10 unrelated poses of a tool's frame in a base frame.
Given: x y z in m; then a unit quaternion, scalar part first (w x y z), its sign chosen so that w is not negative.
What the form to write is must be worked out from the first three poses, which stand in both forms.
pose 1, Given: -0.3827 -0.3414 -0.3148 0.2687 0.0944 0.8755 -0.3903
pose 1, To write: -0.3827 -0.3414 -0.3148 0.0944 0.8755 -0.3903 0.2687
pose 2, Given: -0.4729 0.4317 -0.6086 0.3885 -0.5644 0.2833 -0.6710
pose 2, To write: -0.4729 0.4317 -0.6086 -0.5644 0.2833 -0.6710 0.3885
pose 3, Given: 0.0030 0.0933 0.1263 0.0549 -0.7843 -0.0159 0.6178
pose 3, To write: 0.0030 0.0933 0.1263 -0.7843 -0.0159 0.6178 0.0549
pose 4, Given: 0.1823 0.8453 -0.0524 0.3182 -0.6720 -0.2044 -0.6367
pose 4, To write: 0.1823 0.8453 -0.0524 -0.6720 -0.2044 -0.6367 0.3182
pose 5, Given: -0.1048 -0.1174 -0.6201 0.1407 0.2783 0.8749 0.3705
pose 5, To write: -0.1048 -0.1174 -0.6201 0.2783 0.8749 0.3705 0.1407
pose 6, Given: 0.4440 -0.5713 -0.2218 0.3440 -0.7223 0.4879 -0.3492
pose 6, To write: 0.4440 -0.5713 -0.2218 -0.7223 0.4879 -0.3492 0.3440
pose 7, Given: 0.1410 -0.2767 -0.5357 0.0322 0.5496 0.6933 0.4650
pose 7, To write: 0.1410 -0.2767 -0.5357 0.5496 0.6933 0.4650 0.0322
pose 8, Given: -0.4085 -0.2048 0.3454 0.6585 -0.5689 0.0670 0.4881
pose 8, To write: -0.4085 -0.2048 0.3454 -0.5689 0.0670 0.4881 0.6585
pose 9, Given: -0.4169 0.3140 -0.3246 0.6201 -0.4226 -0.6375 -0.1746
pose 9, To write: -0.4169 0.3140 -0.3246 -0.4226 -0.6375 -0.1746 0.6201
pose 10, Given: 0.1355 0.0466 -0.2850 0.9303 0.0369 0.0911 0.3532
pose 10, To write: 0.1355 0.0466 -0.2850 0.0369 0.0911 0.3532 0.9303
